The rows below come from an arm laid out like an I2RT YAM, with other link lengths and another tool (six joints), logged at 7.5 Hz.
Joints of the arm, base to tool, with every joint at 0 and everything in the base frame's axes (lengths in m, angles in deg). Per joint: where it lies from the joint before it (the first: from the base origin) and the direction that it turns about. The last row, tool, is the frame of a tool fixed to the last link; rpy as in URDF.
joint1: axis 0 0 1 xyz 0 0 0.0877
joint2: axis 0 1 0 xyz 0.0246 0.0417 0.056
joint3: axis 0 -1 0 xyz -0.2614 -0.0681 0
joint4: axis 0 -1 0 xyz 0.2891 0.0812 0.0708
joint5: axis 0 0 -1 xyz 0.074 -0.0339 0.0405
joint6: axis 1 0 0 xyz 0.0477 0 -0.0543
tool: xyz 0.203 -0.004 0.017 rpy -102.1 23.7 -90
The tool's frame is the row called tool.
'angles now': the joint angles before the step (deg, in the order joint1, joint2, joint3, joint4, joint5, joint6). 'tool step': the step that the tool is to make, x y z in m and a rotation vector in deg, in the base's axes. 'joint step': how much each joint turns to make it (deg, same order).
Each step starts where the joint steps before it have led.
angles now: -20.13, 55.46, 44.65, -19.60, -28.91, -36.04
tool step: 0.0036, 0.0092, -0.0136, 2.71, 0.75, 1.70
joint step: 0.09, 1.93, -1.40, 2.36, -2.55, 1.32
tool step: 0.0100, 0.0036, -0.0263, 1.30, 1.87, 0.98
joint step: 0.60, 4.57, -1.06, 3.61, -0.64, 0.35
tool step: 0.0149, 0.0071, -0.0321, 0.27, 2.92, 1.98
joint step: 1.43, 7.43, 1.13, 2.90, -0.06, -1.03
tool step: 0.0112, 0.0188, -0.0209, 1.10, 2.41, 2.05
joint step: 2.88, 5.47, 1.58, 1.76, 0.43, 0.94
